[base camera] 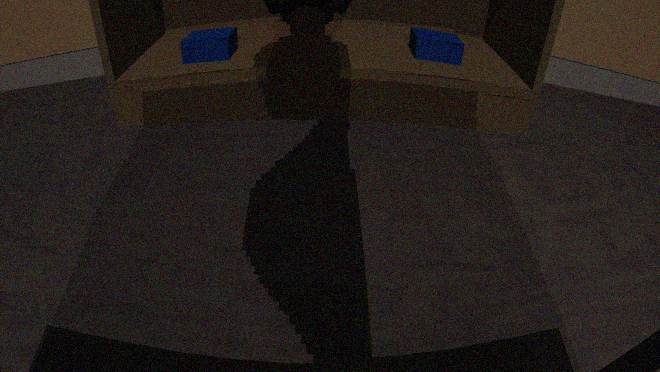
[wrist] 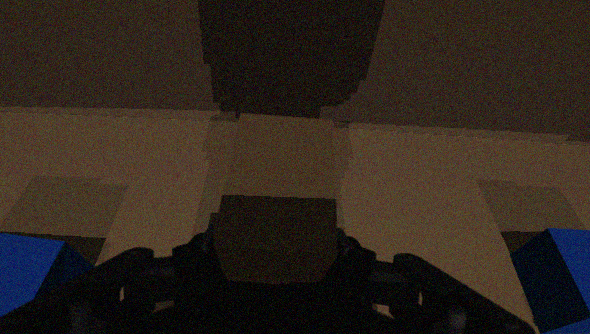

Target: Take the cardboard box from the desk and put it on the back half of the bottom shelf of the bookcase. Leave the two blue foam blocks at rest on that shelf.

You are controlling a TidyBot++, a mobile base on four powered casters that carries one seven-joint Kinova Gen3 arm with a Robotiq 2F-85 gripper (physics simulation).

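Places are measured from the arm's base along level axes (x ahead, y left, z up), in millimetres.
Where they show: gripper, between the fingertips: (base camera: 307,19) (wrist: 276,243).
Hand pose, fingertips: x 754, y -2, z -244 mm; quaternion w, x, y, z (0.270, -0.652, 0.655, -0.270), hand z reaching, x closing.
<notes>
After its pixels a point has its place.
My gripper (base camera: 307,7) {x 754, y -2, z -244 mm} (wrist: 276,243) {x 754, y -2, z -244 mm} is shut on the cardboard box (base camera: 308,27) {x 740, y -4, z -256 mm} (wrist: 278,250) {x 738, y -3, z -218 mm}, a dark brown shape between the fingertips in the wrist view. The box is over the bottom shelf (base camera: 382,56) {x 706, y -129, z -296 mm} (wrist: 425,185) {x 839, y -139, z -296 mm}, between the two blue blocks. Whether its underside touches the shelf I cannot tell. The left blue foam block (base camera: 207,46) {x 697, y 168, z -266 mm} (wrist: 22,265) {x 737, y 144, z -251 mm} and the right blue foam block (base camera: 437,46) {x 707, y -227, z -265 mm} (wrist: 575,257) {x 746, y -201, z -251 mm} lie on the shelf, one on each side, apart from the box. The wrist view cuts off both blocks.
The bookcase's dark side panels (base camera: 520,37) {x 729, y -411, z -222 mm} stand at both ends of the shelf. Its back panel (wrist: 100,55) {x 920, y 163, z -225 mm} rises behind the shelf. Shadows of the arm and gripper fall over the shelf's middle and the grey floor (base camera: 440,210) {x 442, y -177, z -396 mm}. Orange walls (base camera: 610,35) {x 940, y -877, z -203 mm} stand beside the bookcase.
</notes>
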